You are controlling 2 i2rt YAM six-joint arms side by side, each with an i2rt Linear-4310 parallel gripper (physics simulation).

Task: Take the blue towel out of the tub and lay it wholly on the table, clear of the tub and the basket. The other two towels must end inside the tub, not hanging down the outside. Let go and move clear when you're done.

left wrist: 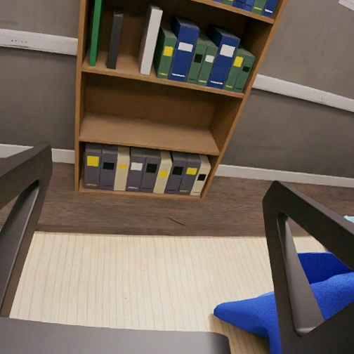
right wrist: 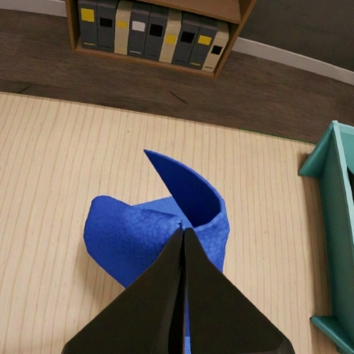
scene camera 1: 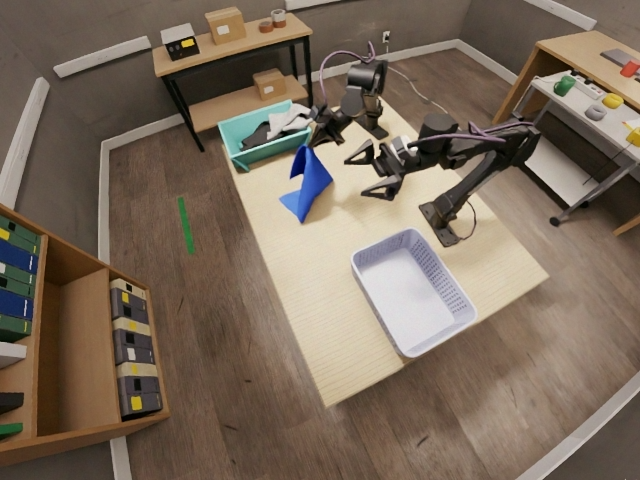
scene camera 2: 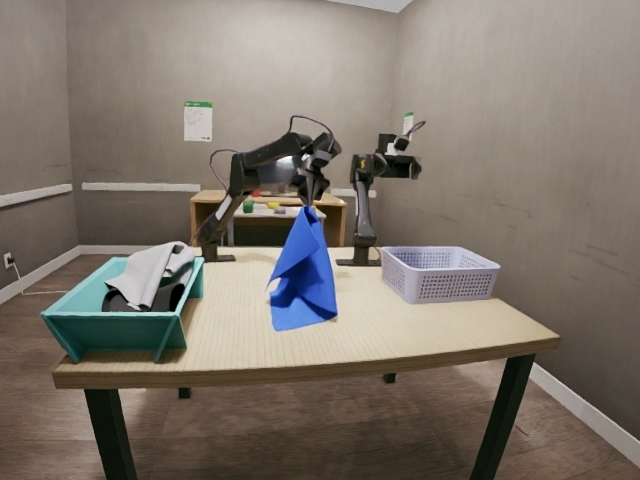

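Note:
My right gripper [scene camera 1: 311, 144] [scene camera 2: 308, 204] [right wrist: 185, 237] is shut on the top of the blue towel [scene camera 1: 312, 180] [scene camera 2: 306, 279] [left wrist: 250, 312] [right wrist: 135, 235], which hangs over the table between tub and basket, apart from both. Whether its lowest edge touches the table is unclear. The teal tub [scene camera 1: 276, 149] [scene camera 2: 124, 331] [right wrist: 327, 230] holds a dark towel [scene camera 1: 258, 137] [scene camera 2: 116, 300] and, over it, a light grey towel [scene camera 1: 286, 121] [scene camera 2: 147, 269]. The grey one reaches the rim at the tub's far end; its outer side there is hidden. My left gripper [scene camera 1: 354, 178] [left wrist: 167, 174] is open and empty, raised above the table.
The lavender basket [scene camera 1: 379, 315] [scene camera 2: 449, 286] stands empty toward the right end of the table [scene camera 1: 310, 310] [scene camera 2: 356, 348] in scene camera 2. The left arm's open fingers are near the blue towel's right side in scene camera 1. A bookshelf [left wrist: 165, 143] stands beyond the table edge.

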